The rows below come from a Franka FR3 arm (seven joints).
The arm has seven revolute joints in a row. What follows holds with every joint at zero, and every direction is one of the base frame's.
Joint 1 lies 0.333 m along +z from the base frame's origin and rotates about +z.
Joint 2 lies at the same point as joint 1 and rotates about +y.
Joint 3 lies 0.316 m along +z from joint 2 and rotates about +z.
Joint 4 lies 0.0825 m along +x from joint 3 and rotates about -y.
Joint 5 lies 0.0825 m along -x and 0.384 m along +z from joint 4 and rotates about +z.
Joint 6 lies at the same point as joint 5 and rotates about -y.
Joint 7 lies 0.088 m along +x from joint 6 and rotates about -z.
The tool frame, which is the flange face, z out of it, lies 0.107 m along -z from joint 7; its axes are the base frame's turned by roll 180, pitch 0 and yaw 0 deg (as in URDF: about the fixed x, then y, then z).
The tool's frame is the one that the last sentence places.
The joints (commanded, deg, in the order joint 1, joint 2, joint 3, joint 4, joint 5, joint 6, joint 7), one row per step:
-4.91, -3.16, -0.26, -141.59, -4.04, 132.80, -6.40
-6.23, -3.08, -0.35, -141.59, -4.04, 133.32, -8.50
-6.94, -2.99, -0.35, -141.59, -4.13, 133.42, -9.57
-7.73, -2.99, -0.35, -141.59, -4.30, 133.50, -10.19
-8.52, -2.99, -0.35, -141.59, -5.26, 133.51, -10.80
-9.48, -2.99, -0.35, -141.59, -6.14, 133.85, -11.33
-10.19, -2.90, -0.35, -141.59, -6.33, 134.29, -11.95
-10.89, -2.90, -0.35, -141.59, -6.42, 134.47, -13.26
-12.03, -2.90, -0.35, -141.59, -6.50, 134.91, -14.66
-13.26, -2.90, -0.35, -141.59, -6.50, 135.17, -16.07
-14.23, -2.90, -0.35, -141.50, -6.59, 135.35, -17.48
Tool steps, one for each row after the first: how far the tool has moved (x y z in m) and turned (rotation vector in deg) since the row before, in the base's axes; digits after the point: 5 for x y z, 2 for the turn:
-0.00018, -0.01125, 0.00006, 0.19, -0.35, 0.70
-0.00055, -0.00568, -0.00059, 0.05, 0.04, 0.43
-0.00071, -0.00634, 0.00011, -0.06, -0.04, -0.04
-0.00096, -0.00655, 0.00003, -0.57, 0.11, 0.54
-0.00062, -0.00789, 0.00048, -0.55, -0.21, 0.25
-0.00020, -0.00570, -0.00012, -0.09, -0.29, 0.08
-0.00073, -0.00558, 0.00025, 0.03, -0.08, 0.68
-0.00105, -0.00908, 0.00061, 0.01, -0.33, 0.35
-0.00176, -0.00972, 0.00036, 0.07, -0.17, 0.19
-0.00106, -0.00780, 0.00088, 0.00, -0.16, 0.51

